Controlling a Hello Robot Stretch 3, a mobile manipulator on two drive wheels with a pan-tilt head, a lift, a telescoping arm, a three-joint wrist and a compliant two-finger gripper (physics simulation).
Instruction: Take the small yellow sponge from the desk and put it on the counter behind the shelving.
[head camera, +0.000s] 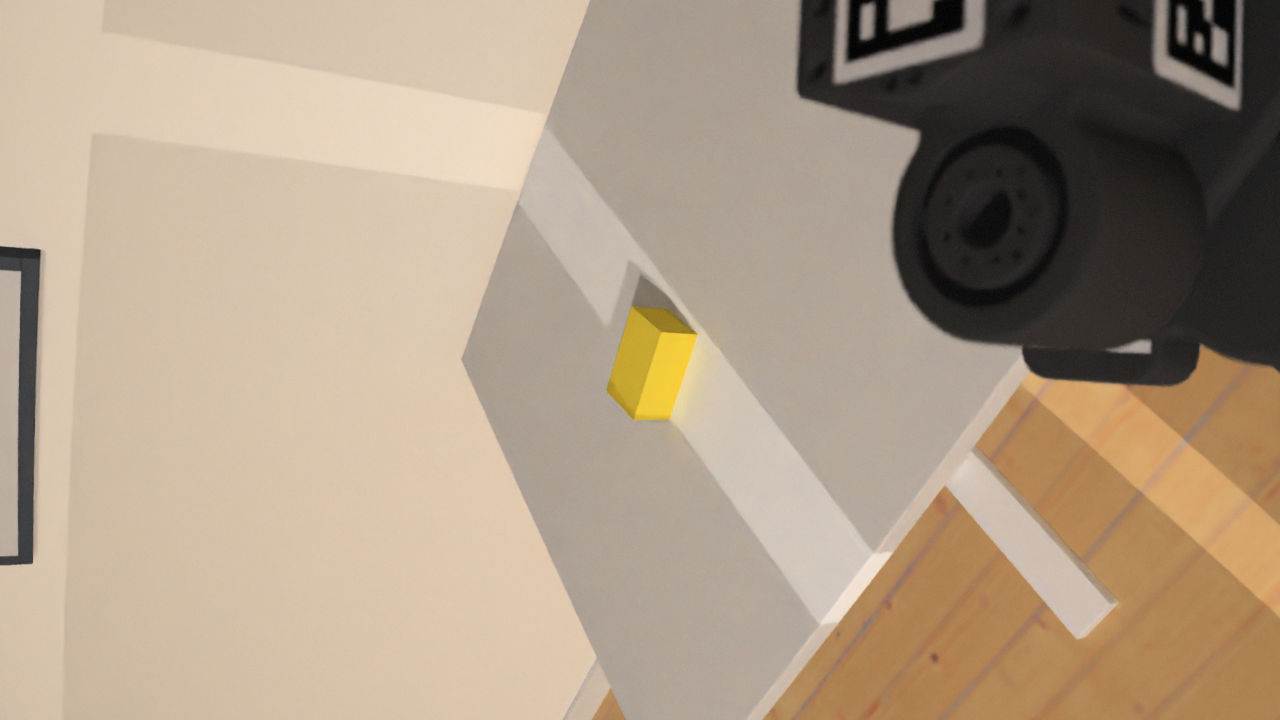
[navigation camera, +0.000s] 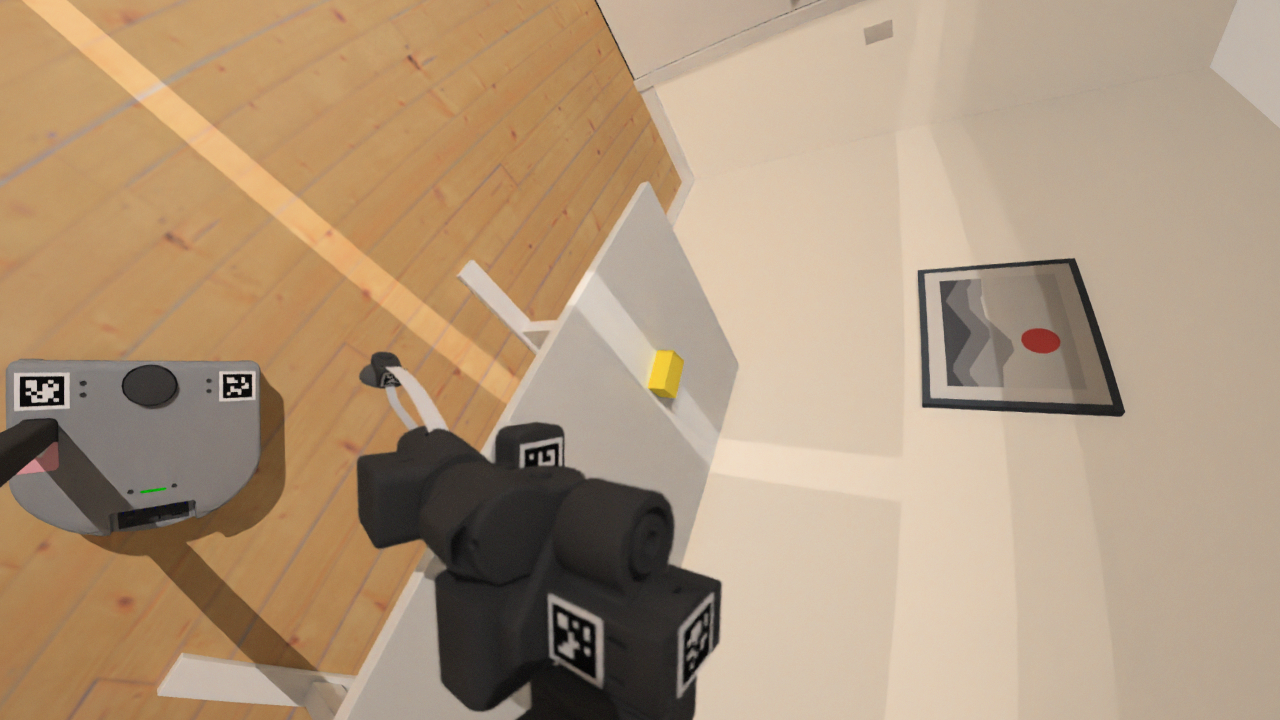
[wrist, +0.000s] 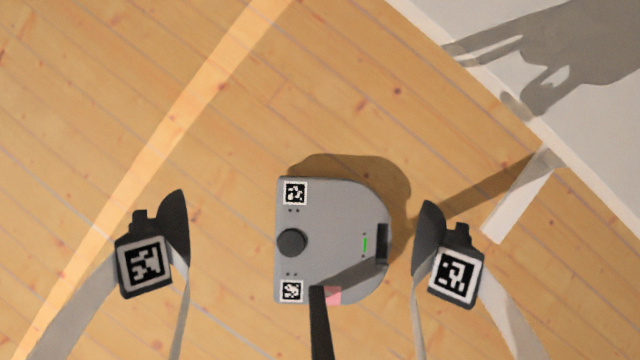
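Seen in the pictures: gripper, between the fingertips: (navigation camera: 378, 436) (wrist: 303, 222); robot's base, origin of its link: (navigation camera: 151, 383) (wrist: 294, 230).
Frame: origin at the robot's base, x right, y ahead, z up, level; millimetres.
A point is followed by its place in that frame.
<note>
The small yellow sponge (head camera: 651, 365) @(z 764, x 813, y 27 mm) (navigation camera: 665, 374) @(z 760, x 812, y 26 mm) stands on the light grey desk (head camera: 760, 232) @(z 720, x 709, y -105 mm) (navigation camera: 581, 385) @(z 720, x 566, y 9 mm) (wrist: 605, 135) @(z 720, x 243, y -312 mm), near its far corner by the wall, across a strip of light. My gripper (wrist: 303, 222) @(z 815, x 167, y -22 mm) is open and empty. In the wrist view its two fingers stand wide apart above the wooden floor and my base, with the desk edge at the upper right. In the navigation view the wrist hangs at the desk's near edge, apart from the sponge; in the head view the fingers are mostly hidden or out of frame. The counter and shelving do not show.
My mobile base (navigation camera: 192, 429) @(z 160, x 59, y -83 mm) (wrist: 335, 230) @(z 160, x 36, y -110 mm) stands on the wooden floor beside the desk. White desk legs (head camera: 1029, 541) (navigation camera: 496, 300) (wrist: 517, 202) stick out below the desk's near edge. A framed picture (navigation camera: 1020, 338) @(z 1561, x 1471, y 132 mm) hangs on the wall behind the desk.
</note>
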